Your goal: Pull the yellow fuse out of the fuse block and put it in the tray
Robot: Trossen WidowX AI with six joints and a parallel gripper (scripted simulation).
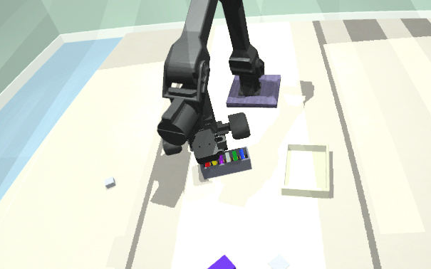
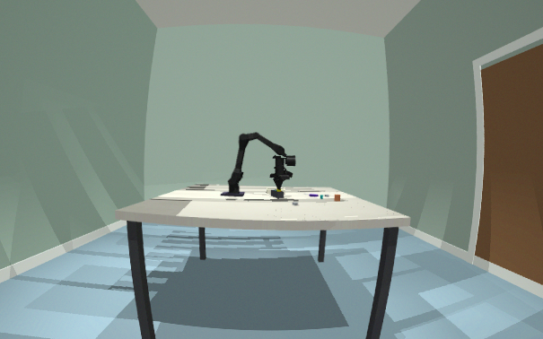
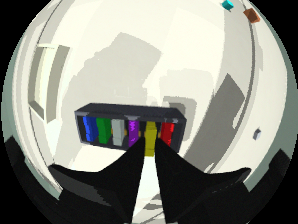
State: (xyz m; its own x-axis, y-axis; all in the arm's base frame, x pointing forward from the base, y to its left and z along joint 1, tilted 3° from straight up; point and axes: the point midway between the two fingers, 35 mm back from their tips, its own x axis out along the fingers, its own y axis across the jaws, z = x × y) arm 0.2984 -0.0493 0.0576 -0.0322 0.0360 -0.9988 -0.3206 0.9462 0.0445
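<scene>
Now: the tray 210 mm to the left of my gripper tip and 50 mm below it. Round my gripper tip: yellow fuse: 10 mm below.
</scene>
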